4 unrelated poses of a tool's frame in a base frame.
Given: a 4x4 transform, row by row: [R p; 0 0 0 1], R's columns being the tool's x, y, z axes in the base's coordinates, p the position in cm. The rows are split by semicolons.
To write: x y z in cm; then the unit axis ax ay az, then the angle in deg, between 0 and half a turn. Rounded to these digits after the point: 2 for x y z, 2 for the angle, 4 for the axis.
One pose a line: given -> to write
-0.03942 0.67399 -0.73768 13.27; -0.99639 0.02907 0.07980 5.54; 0.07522 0.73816 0.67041 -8.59; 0 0 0 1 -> 13.27 5.54 -8.59 0.3340 -0.4125 -0.8475 99.79
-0.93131 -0.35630 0.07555 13.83; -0.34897 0.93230 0.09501 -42.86; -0.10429 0.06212 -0.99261 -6.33; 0 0 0 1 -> 13.83 -42.86 -6.33 -0.1798 0.9829 0.0401 174.75
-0.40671 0.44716 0.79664 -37.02; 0.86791 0.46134 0.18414 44.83; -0.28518 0.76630 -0.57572 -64.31; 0 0 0 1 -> -37.02 44.83 -64.31 0.4483 0.8331 0.3240 139.51
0.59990 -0.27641 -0.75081 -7.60; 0.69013 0.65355 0.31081 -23.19; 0.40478 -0.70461 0.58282 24.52; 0 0 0 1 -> -7.60 -23.19 24.52 -0.5589 -0.6361 0.5320 65.28
